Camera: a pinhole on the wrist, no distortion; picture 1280 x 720 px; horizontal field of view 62.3 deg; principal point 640.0 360.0 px. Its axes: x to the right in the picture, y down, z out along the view. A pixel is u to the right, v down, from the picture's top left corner.
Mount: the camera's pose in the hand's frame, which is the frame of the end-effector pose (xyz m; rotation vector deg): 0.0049 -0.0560 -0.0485 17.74 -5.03 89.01
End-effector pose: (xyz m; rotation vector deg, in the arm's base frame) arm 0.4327 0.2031 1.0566 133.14 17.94 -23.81
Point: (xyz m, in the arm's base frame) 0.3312 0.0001 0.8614
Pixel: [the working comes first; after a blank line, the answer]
In the camera's frame: 0.1226 0.0909 0.3147

1053 666
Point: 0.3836 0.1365 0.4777
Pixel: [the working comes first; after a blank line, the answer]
In the camera's frame: -0.1447 -0.0913 0.5676

370 190
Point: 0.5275 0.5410 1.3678
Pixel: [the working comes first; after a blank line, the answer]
In the camera's frame: -0.0560 -0.0562 -0.4161

behind the camera
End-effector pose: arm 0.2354 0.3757 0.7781 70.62 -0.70 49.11
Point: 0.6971 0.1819 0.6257
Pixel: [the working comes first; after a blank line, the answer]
In the camera's frame: -0.2461 -0.0852 0.4406

49 155
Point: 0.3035 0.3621 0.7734
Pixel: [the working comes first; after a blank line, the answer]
In the camera's frame: 0.0341 -0.0204 0.0850

1065 106
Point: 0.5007 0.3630 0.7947
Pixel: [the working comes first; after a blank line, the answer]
In the camera's frame: -0.0327 -0.1522 0.2173

outside the picture
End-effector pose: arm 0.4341 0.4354 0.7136 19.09 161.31 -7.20
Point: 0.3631 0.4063 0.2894
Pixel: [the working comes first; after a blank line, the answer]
In the camera's frame: 0.1439 -0.1225 0.4342

991 61
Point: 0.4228 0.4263 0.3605
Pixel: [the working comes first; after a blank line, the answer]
In the camera's frame: 0.1582 -0.0582 0.3659

1098 192
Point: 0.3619 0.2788 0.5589
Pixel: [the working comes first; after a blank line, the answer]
In the camera's frame: -0.0519 -0.0467 0.2226

393 138
